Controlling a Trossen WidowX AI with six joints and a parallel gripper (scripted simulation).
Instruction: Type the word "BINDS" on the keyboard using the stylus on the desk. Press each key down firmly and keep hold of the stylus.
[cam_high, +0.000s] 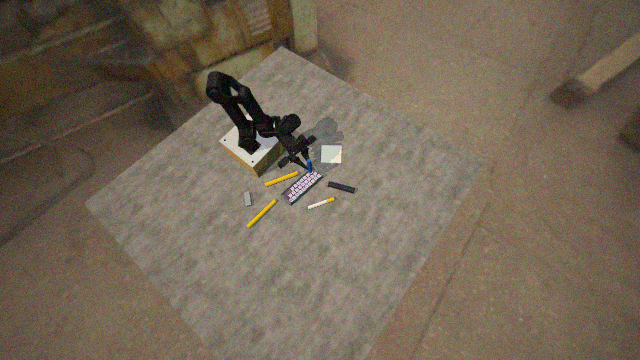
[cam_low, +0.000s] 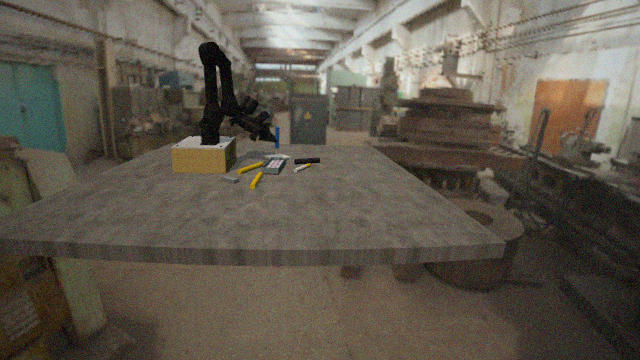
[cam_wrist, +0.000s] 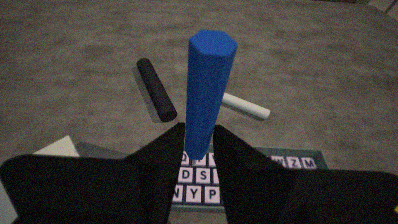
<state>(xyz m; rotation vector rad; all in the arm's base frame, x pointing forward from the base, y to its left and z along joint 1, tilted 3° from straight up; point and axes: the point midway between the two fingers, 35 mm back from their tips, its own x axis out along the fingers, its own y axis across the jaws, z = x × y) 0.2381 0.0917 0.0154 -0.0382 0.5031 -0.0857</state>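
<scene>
My gripper tip is 12 cm short of the white-and-yellow stick, 10 cm above it and 5 cm to the left of it. Also, from my gripper tip: blue stylus 2 cm below; black rod 13 cm ahead, 10 cm below, 5 cm to the left; white sheet 16 cm to the left, 10 cm below, 1 cm behind.
</scene>
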